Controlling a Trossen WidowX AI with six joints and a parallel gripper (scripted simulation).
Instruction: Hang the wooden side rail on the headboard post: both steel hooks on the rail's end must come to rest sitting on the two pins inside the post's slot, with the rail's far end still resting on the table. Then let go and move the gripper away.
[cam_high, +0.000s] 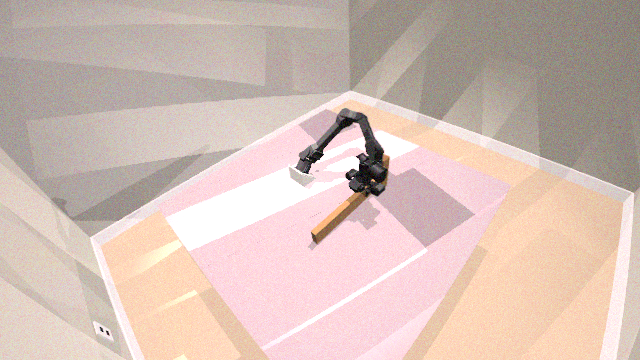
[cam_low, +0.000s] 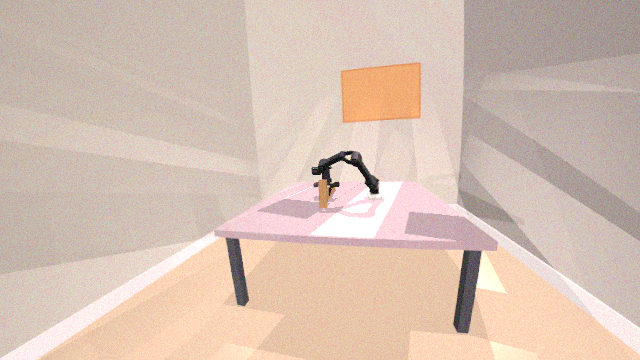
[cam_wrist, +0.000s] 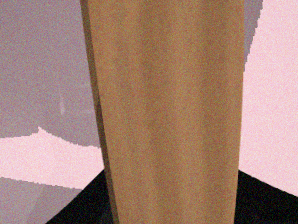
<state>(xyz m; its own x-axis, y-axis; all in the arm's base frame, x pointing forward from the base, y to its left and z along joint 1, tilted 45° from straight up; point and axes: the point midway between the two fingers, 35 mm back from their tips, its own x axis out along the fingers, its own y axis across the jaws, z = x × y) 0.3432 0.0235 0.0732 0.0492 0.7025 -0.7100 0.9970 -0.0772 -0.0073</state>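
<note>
The wooden headboard post is 1 cm ahead of my gripper tip, 13 cm to the left of it and 4 cm above it.
</note>
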